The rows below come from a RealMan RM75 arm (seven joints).
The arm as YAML. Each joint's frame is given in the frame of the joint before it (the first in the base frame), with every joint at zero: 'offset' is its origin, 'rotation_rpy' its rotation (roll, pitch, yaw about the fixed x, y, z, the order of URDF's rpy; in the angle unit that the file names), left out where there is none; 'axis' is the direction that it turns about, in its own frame. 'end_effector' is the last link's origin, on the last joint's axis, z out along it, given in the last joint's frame.
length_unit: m
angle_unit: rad
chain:
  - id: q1
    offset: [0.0, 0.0, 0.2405]
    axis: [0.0, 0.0, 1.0]
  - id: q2
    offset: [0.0, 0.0, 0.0]
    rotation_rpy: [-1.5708, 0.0, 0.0]
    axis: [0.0, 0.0, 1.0]
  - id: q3
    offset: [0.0, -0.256, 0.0]
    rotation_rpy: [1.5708, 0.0, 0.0]
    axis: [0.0, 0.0, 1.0]
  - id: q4
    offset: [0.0, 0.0, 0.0]
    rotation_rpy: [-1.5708, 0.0, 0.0]
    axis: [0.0, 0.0, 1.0]
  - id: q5
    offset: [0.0, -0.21, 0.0]
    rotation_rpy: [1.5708, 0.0, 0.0]
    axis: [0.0, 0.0, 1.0]
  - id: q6
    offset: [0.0, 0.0, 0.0]
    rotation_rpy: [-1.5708, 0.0, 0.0]
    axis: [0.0, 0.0, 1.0]
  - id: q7
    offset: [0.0, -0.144, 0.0]
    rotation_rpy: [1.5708, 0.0, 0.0]
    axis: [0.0, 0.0, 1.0]
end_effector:
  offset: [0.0, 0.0, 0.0]
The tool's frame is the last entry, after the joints.
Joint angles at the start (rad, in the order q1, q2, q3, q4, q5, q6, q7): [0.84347 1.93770 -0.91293 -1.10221 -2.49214 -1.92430 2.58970]
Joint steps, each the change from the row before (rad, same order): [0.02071 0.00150 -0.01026 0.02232 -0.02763 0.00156 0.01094]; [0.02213 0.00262 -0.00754 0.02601 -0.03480 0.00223 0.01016]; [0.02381 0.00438 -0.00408 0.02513 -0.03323 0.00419 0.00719]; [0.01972 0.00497 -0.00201 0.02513 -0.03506 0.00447 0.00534]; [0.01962 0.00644 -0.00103 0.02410 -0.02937 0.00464 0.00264]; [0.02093 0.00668 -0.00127 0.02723 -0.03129 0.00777 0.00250]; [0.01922 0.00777 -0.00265 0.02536 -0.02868 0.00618 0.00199]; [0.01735 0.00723 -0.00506 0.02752 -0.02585 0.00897 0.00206]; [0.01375 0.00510 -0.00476 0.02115 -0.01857 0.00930 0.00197]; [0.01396 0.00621 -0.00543 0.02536 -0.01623 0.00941 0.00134]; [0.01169 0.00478 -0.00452 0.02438 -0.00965 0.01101 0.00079]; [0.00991 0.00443 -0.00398 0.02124 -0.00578 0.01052 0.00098]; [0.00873 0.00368 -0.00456 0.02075 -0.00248 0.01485 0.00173]
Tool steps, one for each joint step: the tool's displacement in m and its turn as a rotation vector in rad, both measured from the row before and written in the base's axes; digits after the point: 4 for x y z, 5 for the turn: [-0.0016 0.0021 -0.0037 -0.01422 -0.02774 -0.01165]; [-0.0008 0.0021 -0.0039 -0.01389 -0.03218 -0.01466]; [-0.0020 0.0024 -0.0041 -0.01147 -0.02812 -0.00883]; [-0.0002 0.0017 -0.0039 -0.01072 -0.02878 -0.01149]; [-0.0013 0.0014 -0.0045 -0.01231 -0.02250 -0.00628]; [-0.0012 0.0016 -0.0048 -0.01173 -0.02473 -0.00556]; [-0.0012 0.0008 -0.0052 -0.01428 -0.02362 -0.00402]; [-0.0005 0.0006 -0.0055 -0.01441 -0.02357 -0.00402]; [-0.0007 0.0008 -0.0042 -0.00901 -0.01821 -0.00080]; [-0.0006 0.0001 -0.0053 -0.01362 -0.01618 -0.00195]; [-0.0004 0.0001 -0.0049 -0.01107 -0.01004 -0.00137]; [-0.0006 0.0000 -0.0045 -0.00931 -0.00634 -0.00077]; [-0.0005 0.0005 -0.0045 -0.00483 -0.00395 0.00048]
